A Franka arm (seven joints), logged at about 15 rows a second.
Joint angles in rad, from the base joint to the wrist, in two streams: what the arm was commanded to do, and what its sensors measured. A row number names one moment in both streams.
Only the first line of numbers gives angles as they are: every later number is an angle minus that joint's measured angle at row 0.
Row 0, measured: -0.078 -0.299 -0.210 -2.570 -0.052 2.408 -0.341
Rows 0 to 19, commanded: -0.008 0.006 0.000 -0.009 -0.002 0.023 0.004; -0.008 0.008 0.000 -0.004 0.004 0.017 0.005; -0.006 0.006 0.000 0.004 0.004 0.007 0.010; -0.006 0.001 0.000 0.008 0.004 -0.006 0.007; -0.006 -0.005 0.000 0.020 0.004 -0.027 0.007; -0.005 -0.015 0.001 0.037 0.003 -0.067 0.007; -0.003 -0.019 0.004 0.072 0.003 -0.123 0.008; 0.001 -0.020 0.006 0.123 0.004 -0.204 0.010; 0.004 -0.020 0.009 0.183 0.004 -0.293 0.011; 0.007 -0.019 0.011 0.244 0.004 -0.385 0.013; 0.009 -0.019 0.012 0.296 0.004 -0.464 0.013; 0.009 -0.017 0.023 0.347 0.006 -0.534 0.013; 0.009 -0.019 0.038 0.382 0.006 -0.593 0.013; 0.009 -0.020 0.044 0.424 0.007 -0.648 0.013; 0.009 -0.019 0.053 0.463 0.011 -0.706 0.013; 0.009 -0.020 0.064 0.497 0.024 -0.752 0.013; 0.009 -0.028 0.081 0.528 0.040 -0.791 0.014; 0.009 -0.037 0.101 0.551 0.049 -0.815 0.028; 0.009 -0.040 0.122 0.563 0.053 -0.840 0.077; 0.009 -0.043 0.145 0.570 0.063 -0.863 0.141
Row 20, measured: 0.006 -0.042 0.096 0.511 0.033 -0.779 0.026
